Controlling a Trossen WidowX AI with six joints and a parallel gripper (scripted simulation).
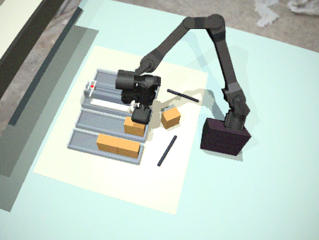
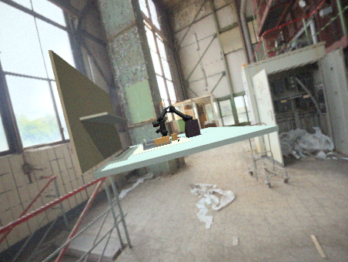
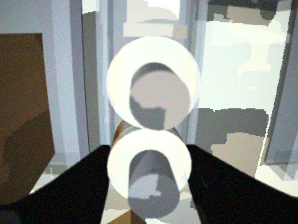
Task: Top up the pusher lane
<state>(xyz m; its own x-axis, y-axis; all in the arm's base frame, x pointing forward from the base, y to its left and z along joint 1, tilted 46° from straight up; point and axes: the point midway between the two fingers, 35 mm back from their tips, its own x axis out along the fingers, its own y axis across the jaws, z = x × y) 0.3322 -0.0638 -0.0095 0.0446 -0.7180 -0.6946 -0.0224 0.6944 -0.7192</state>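
Right now my gripper tip is 150 mm short of the pale plate, 30 mm to the left of it and 20 mm below it. From my gripper tip the other things lie so: lane 140 mm ahead, 20 mm to the right, 10 mm below.
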